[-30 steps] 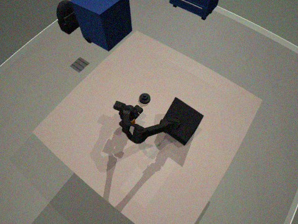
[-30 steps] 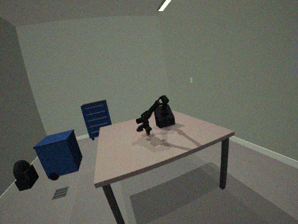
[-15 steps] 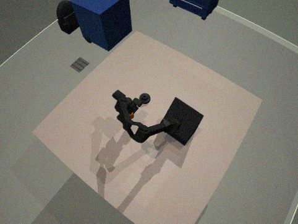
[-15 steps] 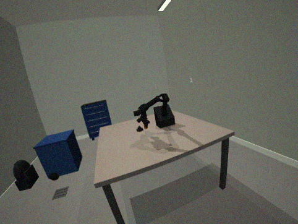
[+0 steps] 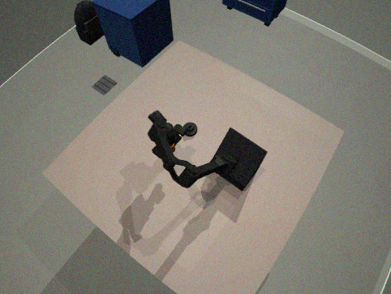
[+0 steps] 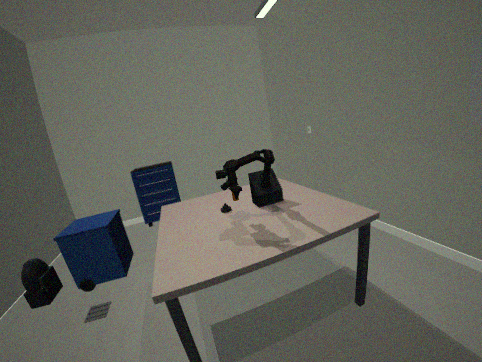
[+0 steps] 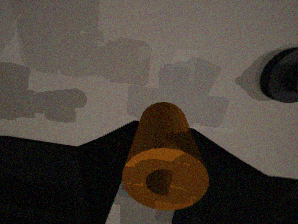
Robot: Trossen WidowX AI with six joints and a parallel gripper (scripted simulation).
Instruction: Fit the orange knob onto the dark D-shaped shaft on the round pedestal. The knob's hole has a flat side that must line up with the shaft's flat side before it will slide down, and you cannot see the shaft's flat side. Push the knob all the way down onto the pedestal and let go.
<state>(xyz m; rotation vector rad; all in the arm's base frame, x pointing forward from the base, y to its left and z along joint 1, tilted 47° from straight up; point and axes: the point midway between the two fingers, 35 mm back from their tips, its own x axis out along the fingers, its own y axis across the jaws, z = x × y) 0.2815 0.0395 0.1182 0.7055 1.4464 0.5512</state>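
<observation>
Now: gripper tip 21 cm to the left of the round pedestal, 12 cm above it and 3 cm short of it. From my gripper tip the other things lie so: orange knob (2 cm above).
</observation>
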